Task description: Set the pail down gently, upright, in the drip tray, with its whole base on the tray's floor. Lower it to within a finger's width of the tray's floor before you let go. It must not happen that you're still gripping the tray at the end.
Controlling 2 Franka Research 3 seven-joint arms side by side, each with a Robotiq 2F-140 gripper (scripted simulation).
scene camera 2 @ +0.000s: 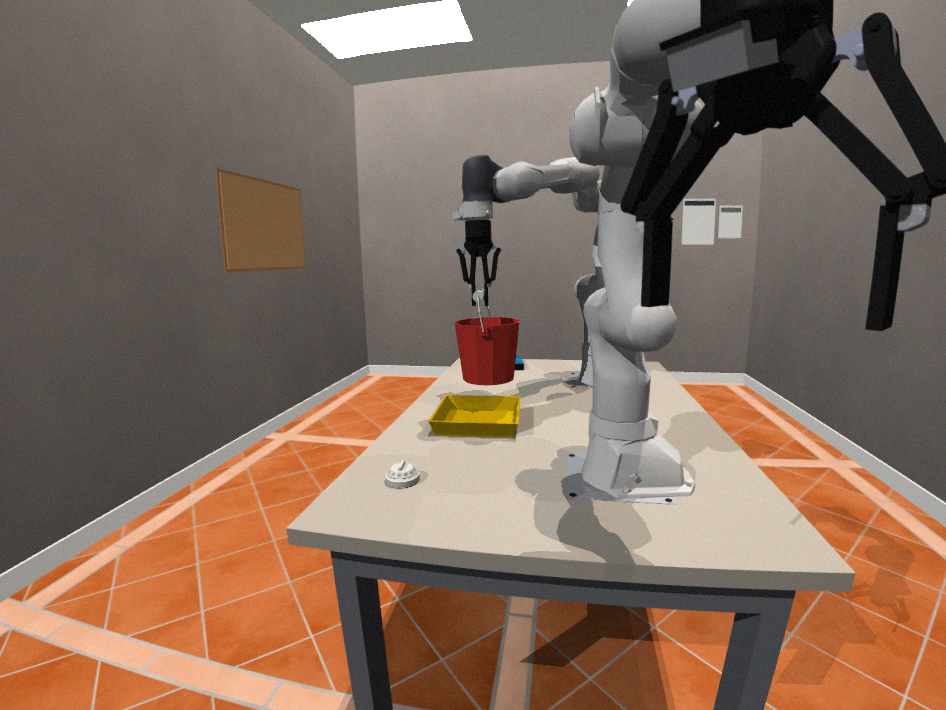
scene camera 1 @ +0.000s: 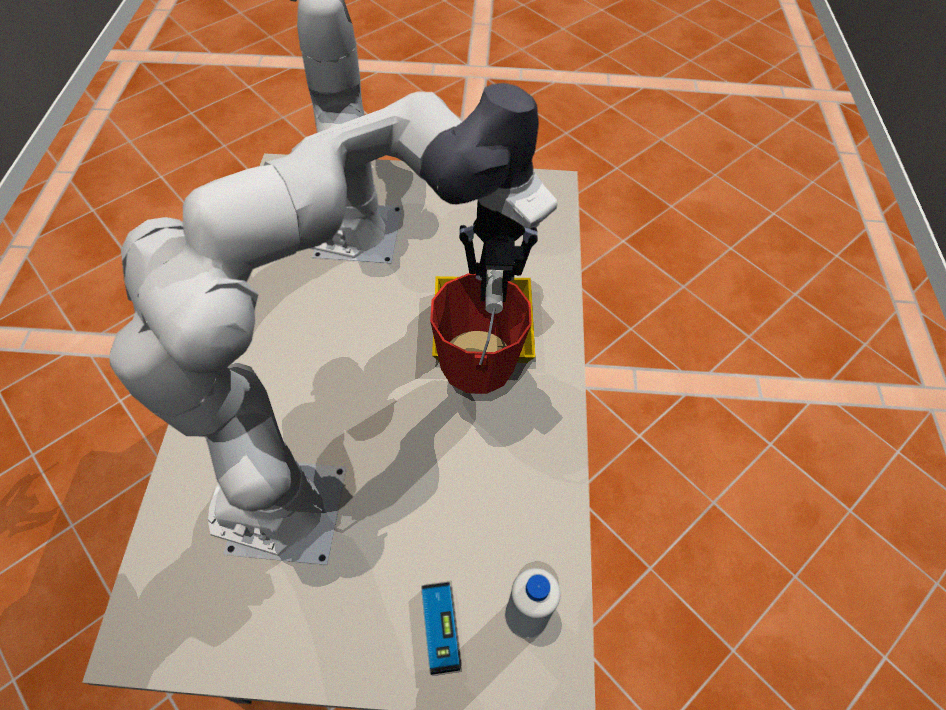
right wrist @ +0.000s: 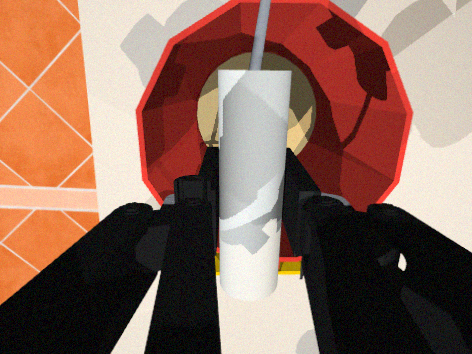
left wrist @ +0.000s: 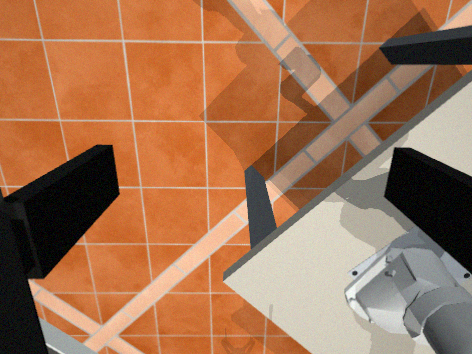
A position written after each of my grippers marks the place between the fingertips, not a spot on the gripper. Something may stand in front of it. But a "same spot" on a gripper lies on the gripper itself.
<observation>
my left gripper: scene camera 2; left wrist; not seen in scene camera 1 (out of frame); not seen in the right wrist view (out of frame)
my right gripper: scene camera 2; scene camera 1; right wrist 247,170; not seen in the left wrist view (out of frame)
same spot on my right gripper: (scene camera 2: pixel 496 250) = (scene camera 1: pixel 466 227)
same spot on my left gripper: (left wrist: pixel 53 212) = (scene camera 2: pixel 898 230)
</observation>
